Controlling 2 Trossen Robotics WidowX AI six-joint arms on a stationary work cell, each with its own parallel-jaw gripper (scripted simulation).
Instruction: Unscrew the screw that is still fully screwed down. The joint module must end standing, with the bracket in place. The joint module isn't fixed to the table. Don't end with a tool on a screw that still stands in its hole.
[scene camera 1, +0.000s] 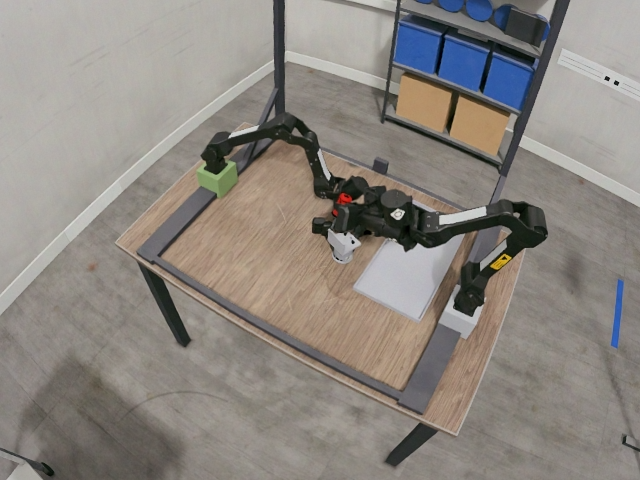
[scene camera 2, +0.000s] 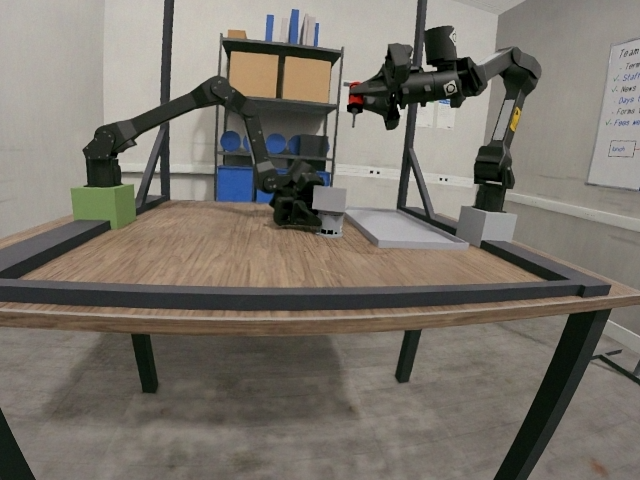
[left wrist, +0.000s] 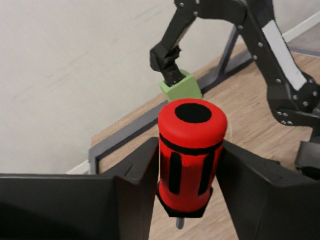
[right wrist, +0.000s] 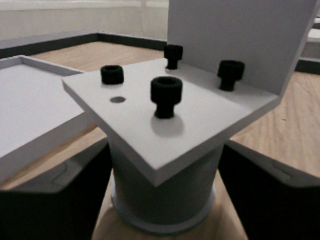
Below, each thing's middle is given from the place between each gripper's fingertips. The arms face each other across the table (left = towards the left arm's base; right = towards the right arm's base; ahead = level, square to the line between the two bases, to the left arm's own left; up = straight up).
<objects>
Now: left hand 22 cm above the grey bracket (scene camera 2: 324, 198), 7 cm past it and 4 cm to the left of it. From my left hand the other things lie so: grey joint module (right wrist: 186, 198) (27 cm below, 8 cm behind, 4 cm to the right); then shallow grey tray (scene camera 1: 408, 281) (29 cm below, 20 cm behind, 15 cm to the left).
Right now the grey joint module is 2 cm ahead of my right hand and 2 cm to the left of it. The rest, counted from my right hand: grey bracket: 2 cm ahead, 2 cm to the left, 4 cm above; shallow grey tray: 10 cm behind, 21 cm to the left, 3 cm below.
</objects>
